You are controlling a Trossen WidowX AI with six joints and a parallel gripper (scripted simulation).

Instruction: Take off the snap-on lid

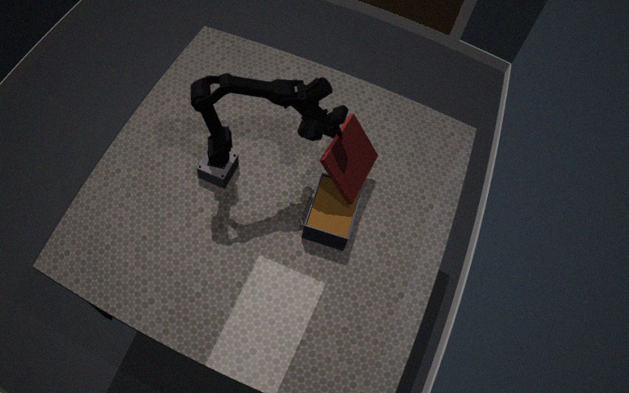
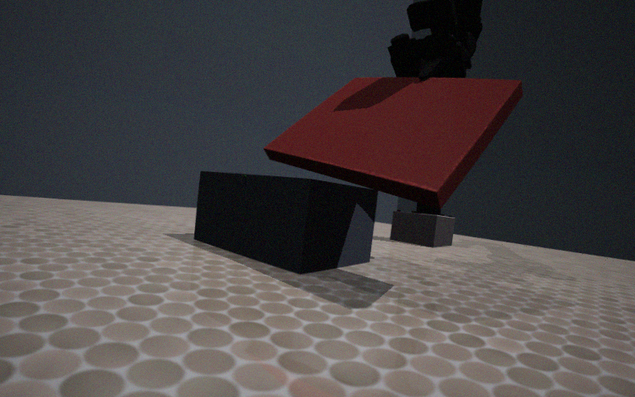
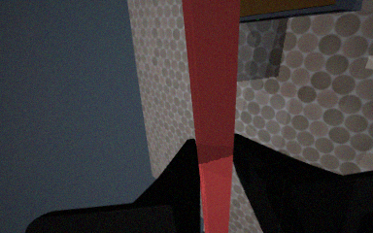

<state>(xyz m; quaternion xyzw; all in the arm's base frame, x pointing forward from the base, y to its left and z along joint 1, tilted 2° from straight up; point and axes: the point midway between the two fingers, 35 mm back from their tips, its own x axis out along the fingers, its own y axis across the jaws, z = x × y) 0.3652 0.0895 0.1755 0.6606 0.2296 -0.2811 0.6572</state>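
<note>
My gripper tip is now 60 mm short of the flat red lid, 60 mm above it and 30 mm to the left of it. Round my gripper tip: blue-grey storage box: 180 mm below, 170 mm to the right, 40 mm ahead.
</note>
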